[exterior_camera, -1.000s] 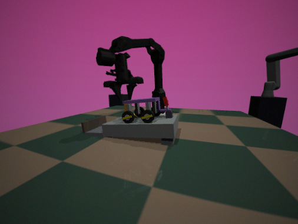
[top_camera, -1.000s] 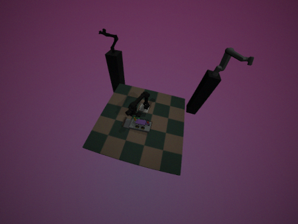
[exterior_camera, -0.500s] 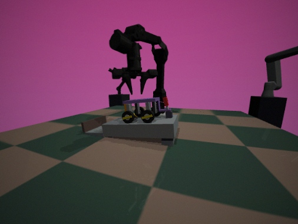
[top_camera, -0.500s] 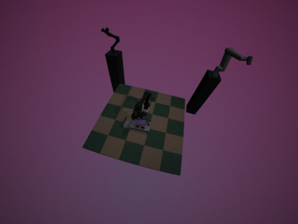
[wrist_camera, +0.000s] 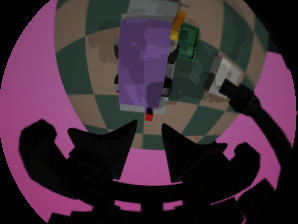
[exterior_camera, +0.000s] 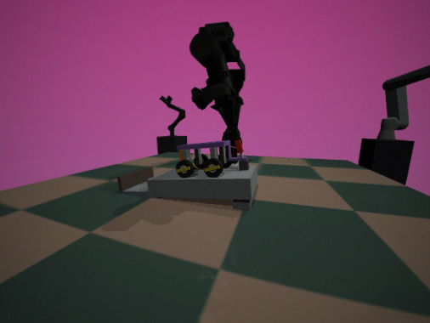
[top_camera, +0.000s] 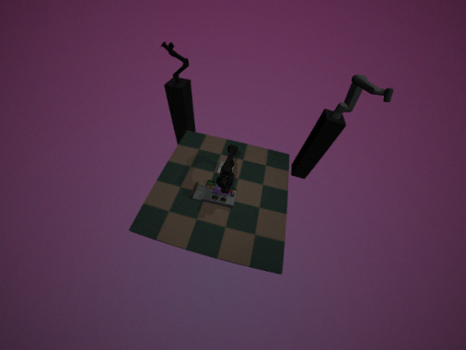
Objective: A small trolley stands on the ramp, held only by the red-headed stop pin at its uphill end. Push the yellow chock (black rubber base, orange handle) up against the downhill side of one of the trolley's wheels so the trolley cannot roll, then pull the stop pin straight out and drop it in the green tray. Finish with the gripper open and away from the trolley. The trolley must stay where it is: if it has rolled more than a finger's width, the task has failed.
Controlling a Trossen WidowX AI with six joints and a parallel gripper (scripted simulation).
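My gripper tip is 60 mm above the red-headed stop pin and 20 mm to the right of it. The rest, counted from my gripper tip: green tray (200 mm below, 180 mm to the right, 90 mm behind); then grey ramp (140 mm below, 80 mm to the right, 20 mm ahead); then trolley (80 mm below, 70 mm to the right, 20 mm ahead).
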